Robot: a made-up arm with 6 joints.
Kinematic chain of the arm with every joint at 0, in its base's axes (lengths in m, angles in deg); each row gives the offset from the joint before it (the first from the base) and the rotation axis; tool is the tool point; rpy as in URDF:
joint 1: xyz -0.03 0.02 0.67 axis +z
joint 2: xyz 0 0.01 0 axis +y
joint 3: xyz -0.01 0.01 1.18 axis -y
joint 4: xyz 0.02 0 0 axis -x
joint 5: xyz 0.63 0 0.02 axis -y
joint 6: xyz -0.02 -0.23 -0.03 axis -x
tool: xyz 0 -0.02 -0.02 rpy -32.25 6.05 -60.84
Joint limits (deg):
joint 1: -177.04..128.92
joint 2: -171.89..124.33
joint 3: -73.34..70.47
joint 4: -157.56..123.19
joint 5: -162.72..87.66
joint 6: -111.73..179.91
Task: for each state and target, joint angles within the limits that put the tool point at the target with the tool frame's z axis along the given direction. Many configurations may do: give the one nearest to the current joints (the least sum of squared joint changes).
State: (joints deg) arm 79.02 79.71 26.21 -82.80 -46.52 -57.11
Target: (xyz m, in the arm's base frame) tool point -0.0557 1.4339 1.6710 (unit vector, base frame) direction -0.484 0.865 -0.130
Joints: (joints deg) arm 83.94 43.37 70.47 -134.46 -45.99 -72.45
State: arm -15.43 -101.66 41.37 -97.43 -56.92 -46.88
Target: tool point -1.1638 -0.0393 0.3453 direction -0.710 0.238 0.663
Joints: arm 4.96 -136.82 7.00 -100.30 -74.76 -24.36
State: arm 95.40 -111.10 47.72 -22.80 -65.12 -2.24
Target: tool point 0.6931 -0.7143 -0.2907 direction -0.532 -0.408 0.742
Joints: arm 120.91 -160.18 5.67 -13.04 -127.14 22.55
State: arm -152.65 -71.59 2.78 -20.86 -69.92 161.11
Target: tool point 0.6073 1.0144 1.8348 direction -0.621 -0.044 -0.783
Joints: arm -129.80 -63.17 25.13 28.21 -82.69 179.91
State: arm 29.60 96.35 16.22 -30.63 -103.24 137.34
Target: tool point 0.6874 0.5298 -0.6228 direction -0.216 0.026 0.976
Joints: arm 48.20 124.09 27.36 -23.40 -103.84 163.17
